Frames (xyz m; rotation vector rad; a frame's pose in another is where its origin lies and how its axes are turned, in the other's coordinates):
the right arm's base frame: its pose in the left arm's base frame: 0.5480 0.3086 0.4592 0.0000 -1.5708 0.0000
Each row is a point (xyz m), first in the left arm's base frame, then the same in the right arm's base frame.
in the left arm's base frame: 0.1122 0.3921 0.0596
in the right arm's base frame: -0.3996 0.0835 0.4358
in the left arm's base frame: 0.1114 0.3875 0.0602
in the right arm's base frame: -0.3990 0.0789 0.4366
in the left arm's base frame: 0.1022 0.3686 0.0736
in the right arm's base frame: -0.3856 0.0600 0.4458
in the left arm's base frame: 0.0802 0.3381 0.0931
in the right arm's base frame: -0.3661 0.0295 0.4678
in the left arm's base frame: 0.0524 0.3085 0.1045
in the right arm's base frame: -0.3547 -0.0001 0.4956
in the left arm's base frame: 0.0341 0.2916 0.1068
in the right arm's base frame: -0.3524 -0.0170 0.5139
